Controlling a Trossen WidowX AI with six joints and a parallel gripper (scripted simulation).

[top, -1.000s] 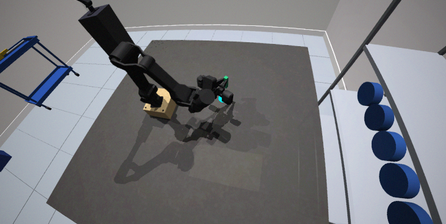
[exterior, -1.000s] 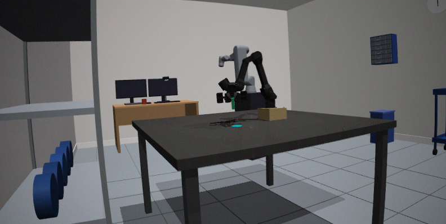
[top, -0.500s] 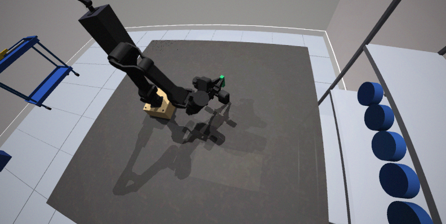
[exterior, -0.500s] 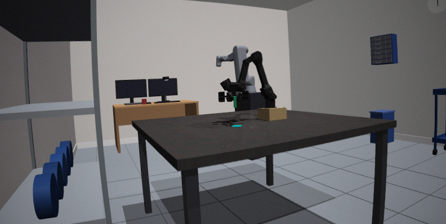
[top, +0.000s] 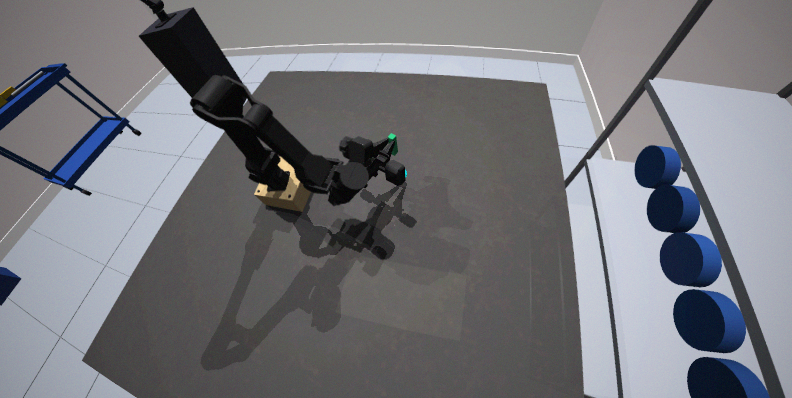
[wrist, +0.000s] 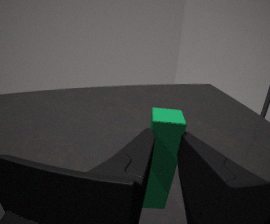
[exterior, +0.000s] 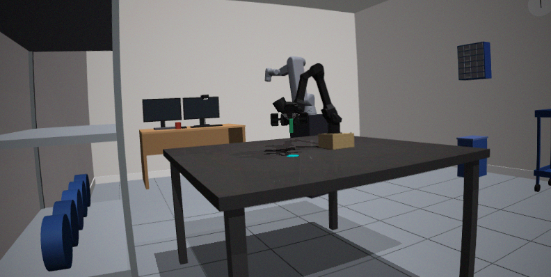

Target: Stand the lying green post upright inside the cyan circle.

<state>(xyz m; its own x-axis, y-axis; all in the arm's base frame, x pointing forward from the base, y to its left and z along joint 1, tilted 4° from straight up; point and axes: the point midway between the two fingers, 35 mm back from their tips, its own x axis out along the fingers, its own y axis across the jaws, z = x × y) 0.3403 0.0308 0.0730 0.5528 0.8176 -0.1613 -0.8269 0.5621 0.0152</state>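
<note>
My gripper tip is now 160 mm above the cyan circle. The rest, counted from my gripper tip: green post: 20 mm below.
</note>
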